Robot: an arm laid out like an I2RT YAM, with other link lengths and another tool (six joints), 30 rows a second.
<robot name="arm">
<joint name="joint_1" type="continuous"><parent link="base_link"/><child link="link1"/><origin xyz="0 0 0.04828" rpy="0 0 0"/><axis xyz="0 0 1"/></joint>
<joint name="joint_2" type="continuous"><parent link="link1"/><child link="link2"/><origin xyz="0.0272 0.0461 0.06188" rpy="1.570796 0 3.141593"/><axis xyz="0 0 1"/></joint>
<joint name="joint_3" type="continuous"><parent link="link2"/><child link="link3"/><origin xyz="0.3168 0 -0.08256" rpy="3.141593 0 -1.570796"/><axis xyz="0 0 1"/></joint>
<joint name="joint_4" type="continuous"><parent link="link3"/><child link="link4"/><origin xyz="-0.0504 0.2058 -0.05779" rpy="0 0 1.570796"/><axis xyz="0 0 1"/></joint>
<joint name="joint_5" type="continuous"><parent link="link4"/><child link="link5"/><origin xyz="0.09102 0.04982 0.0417" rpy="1.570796 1.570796 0"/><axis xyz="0 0 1"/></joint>
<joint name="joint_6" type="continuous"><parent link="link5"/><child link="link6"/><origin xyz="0 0.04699 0.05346" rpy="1.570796 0 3.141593"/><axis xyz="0 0 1"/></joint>
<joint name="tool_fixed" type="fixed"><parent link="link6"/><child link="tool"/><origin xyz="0.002 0.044 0.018" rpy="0.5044 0 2.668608"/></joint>
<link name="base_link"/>
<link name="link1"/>
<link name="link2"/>
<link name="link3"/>
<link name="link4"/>
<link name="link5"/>
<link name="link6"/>
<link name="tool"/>
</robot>
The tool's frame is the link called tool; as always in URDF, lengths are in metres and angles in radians. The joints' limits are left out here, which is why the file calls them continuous.
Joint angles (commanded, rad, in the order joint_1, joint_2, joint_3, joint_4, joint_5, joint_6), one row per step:
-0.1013 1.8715 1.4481 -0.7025 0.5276 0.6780
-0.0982 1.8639 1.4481 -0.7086 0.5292 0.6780
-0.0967 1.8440 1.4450 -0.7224 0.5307 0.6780
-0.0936 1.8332 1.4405 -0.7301 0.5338 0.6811
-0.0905 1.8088 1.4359 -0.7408 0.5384 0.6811
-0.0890 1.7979 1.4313 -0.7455 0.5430 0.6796
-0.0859 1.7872 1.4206 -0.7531 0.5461 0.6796
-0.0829 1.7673 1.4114 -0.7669 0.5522 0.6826
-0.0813 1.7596 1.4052 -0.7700 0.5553 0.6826
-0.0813 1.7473 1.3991 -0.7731 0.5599 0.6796
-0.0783 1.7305 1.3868 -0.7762 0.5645 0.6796
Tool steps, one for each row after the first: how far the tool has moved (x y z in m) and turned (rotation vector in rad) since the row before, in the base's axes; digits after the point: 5 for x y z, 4 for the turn. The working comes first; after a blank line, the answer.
Tool pose at each row, in the base's axes (x y z in m, rotation vector in rad; the steps are taken from these numbers as rounded here):
0.35804 -0.06714 0.21260 2.4831 1.4320 -0.4054
0.35647 -0.06597 0.21496 2.4797 1.4335 -0.4041
0.35160 -0.06506 0.22035 2.4773 1.4325 -0.4013
0.34856 -0.06378 0.22254 2.4766 1.4308 -0.4024
0.34331 -0.06253 0.22896 2.4705 1.4261 -0.3940
0.34038 -0.06211 0.23119 2.4662 1.4241 -0.3963
0.33602 -0.06087 0.23170 2.4643 1.4280 -0.4073
0.32987 -0.05967 0.23519 2.4628 1.4241 -0.4128
0.32732 -0.05914 0.23595 2.4608 1.4237 -0.4167
0.32399 -0.05928 0.23814 2.4562 1.4207 -0.4185
0.31921 -0.05824 0.24007 2.4519 1.4191 -0.4195

-0.00157 0.00117 0.00236 -0.0016 -0.0014 0.0024
-0.00487 0.00091 0.00539 -0.0017 -0.0028 0.0008
-0.00304 0.00128 0.00219 -0.0016 0.0000 -0.0007
-0.00525 0.00125 0.00642 -0.0050 -0.0087 0.0012
-0.00293 0.00042 0.00223 -0.0048 -0.0004 0.0006
-0.00436 0.00124 0.00051 -0.0021 0.0078 0.0017
-0.00615 0.00120 0.00349 -0.0043 0.0019 -0.0020
-0.00255 0.00053 0.00076 -0.0026 0.0018 0.0003
-0.00333 -0.00014 0.00219 -0.0053 -0.0011 0.0003
-0.00478 0.00104 0.00193 -0.0043 -0.0011 0.0010

